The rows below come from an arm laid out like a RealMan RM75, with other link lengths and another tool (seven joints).
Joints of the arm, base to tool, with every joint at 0 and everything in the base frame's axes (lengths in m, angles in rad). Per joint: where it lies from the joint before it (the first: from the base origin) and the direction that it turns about. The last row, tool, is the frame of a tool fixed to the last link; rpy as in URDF.
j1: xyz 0 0 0.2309 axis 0 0 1
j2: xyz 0 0 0 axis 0 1 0
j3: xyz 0 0 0.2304 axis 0 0 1
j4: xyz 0 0 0 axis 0 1 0
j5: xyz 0 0 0.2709 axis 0 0 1
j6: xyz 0 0 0 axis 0 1 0
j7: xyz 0 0 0.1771 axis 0 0 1
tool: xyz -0.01 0.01 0.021 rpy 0 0.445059 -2.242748
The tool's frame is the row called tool.
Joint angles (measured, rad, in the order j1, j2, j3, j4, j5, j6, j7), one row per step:
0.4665 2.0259 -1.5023 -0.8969 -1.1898 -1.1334 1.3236
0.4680 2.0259 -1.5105 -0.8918 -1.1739 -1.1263 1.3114
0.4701 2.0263 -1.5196 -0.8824 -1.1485 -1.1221 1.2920
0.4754 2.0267 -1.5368 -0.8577 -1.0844 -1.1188 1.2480
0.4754 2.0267 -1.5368 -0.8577 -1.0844 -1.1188 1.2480
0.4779 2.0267 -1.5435 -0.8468 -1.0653 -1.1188 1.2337
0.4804 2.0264 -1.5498 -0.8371 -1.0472 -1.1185 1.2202
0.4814 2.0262 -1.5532 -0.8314 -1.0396 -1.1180 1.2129
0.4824 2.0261 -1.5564 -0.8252 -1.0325 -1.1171 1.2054
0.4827 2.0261 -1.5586 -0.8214 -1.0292 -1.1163 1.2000
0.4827 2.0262 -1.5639 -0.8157 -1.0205 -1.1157 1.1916
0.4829 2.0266 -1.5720 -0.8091 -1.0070 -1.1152 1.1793
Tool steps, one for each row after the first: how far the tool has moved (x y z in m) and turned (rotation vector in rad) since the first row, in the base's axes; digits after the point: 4 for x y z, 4 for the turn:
-0.0007 0.0005 -0.0011 0.0059 0.0046 0.0007
-0.0017 0.0007 -0.0021 0.0131 0.0155 0.0032
-0.0036 0.0013 -0.0025 0.0293 0.0476 0.0057
-0.0036 0.0013 -0.0025 0.0293 0.0476 0.0057
-0.0034 0.0012 -0.0035 0.0321 0.0553 0.0058
-0.0033 0.0012 -0.0043 0.0354 0.0623 0.0062
-0.0027 0.0011 -0.0051 0.0370 0.0637 0.0060
-0.0018 0.0011 -0.0060 0.0387 0.0644 0.0052
-0.0010 0.0009 -0.0067 0.0399 0.0634 0.0051
-0.0002 0.0004 -0.0080 0.0409 0.0647 0.0049
0.0001 -0.0005 -0.0096 0.0425 0.0678 0.0065

